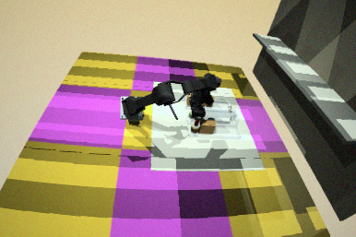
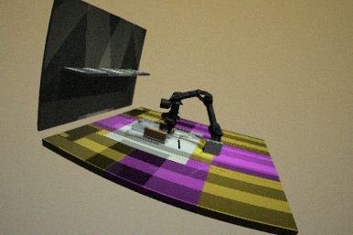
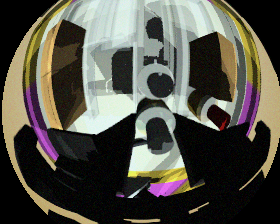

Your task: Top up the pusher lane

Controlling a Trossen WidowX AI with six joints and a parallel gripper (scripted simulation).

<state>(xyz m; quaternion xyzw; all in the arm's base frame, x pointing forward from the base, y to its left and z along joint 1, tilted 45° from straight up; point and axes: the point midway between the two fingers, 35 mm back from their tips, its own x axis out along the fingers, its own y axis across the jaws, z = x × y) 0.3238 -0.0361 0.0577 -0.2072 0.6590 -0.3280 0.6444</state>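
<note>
Right now the clear pusher lane is 150 mm ahead of my gripper tip and 30 mm below it. The rest, counted from my gripper tip: grey shelf (510 mm ahead, 60 mm to the right, 320 mm above).
</note>
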